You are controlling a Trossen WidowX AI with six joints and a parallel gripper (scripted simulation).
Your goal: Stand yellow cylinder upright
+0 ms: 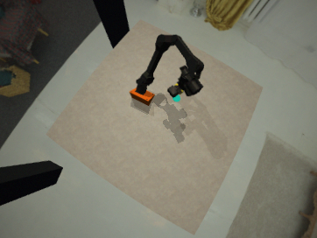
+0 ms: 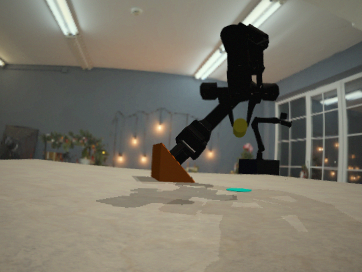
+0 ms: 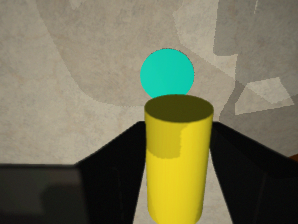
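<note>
My gripper tip is now 1 cm to the right of the cyan circle and 15 cm above it. Also, from my gripper tip: yellow cylinder: 2 cm behind, 1 cm to the left.
</note>
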